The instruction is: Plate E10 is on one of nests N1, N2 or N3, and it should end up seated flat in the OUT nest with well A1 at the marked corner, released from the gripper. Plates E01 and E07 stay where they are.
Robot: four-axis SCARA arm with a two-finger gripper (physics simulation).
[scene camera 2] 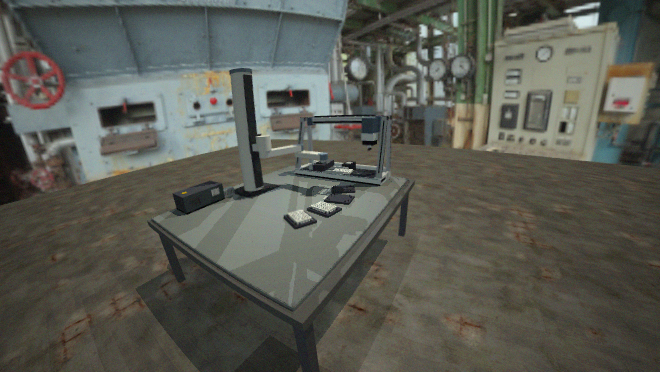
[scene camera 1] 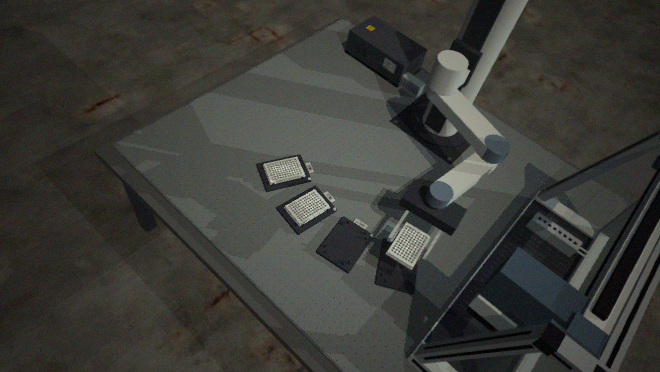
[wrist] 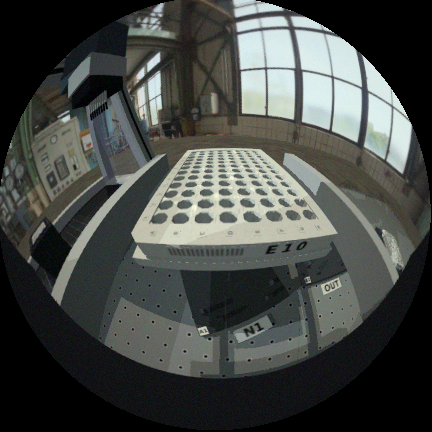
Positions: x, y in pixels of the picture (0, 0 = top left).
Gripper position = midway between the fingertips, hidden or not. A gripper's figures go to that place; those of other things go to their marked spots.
Labels:
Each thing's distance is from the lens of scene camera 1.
gripper (scene camera 1: 405, 250): 1.32 m
white well plate (scene camera 1: 407, 247): 1.32 m

